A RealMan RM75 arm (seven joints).
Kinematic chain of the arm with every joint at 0, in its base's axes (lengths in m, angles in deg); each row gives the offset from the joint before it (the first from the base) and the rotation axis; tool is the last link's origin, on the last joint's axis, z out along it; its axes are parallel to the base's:
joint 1: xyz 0 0 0.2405 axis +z
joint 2: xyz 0 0 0 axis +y
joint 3: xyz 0 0 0.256 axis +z
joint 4: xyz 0 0 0 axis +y
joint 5: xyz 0 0 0.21 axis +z
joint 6: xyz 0 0 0 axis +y
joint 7: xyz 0 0 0.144 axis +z
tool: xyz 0 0 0
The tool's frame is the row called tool.
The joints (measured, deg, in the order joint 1, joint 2, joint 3, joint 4, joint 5, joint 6, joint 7), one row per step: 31.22 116.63 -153.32 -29.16 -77.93 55.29 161.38; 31.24 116.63 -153.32 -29.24 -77.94 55.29 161.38; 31.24 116.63 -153.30 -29.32 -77.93 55.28 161.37; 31.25 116.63 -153.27 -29.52 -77.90 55.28 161.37; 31.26 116.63 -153.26 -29.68 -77.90 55.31 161.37; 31.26 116.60 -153.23 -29.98 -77.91 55.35 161.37; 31.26 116.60 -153.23 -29.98 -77.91 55.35 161.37; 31.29 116.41 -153.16 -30.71 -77.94 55.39 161.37; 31.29 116.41 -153.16 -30.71 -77.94 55.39 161.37; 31.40 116.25 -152.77 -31.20 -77.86 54.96 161.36; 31.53 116.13 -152.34 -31.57 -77.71 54.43 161.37; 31.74 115.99 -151.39 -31.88 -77.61 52.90 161.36; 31.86 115.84 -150.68 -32.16 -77.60 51.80 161.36; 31.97 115.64 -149.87 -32.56 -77.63 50.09 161.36
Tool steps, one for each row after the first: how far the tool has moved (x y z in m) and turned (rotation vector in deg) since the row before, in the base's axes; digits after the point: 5 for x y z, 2 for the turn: -0.00049 0.00009 -0.00023 -0.03 0.06 0.06; -0.00030 0.00001 -0.00019 -0.01 0.07 0.01; -0.00085 0.00006 -0.00045 -0.02 0.20 0.05; -0.00078 0.00005 -0.00035 -0.01 0.14 0.08; -0.00121 0.00008 -0.00043 -0.02 0.24 0.13; 0.00000 0.00000 0.00000 0.00 0.00 0.00; -0.00260 0.00062 -0.00027 -0.03 0.48 0.33; 0.00000 0.00000 0.00000 0.00 0.00 0.00; -0.00143 0.00137 -0.00005 -0.13 0.54 -0.08; -0.00099 0.00143 -0.00010 -0.15 0.56 -0.21; -0.00022 0.00250 -0.00085 -0.68 0.80 -0.68; -0.00018 0.00180 -0.00034 -0.48 0.58 -0.44; -0.00008 0.00183 -0.00146 -1.00 0.74 -0.59
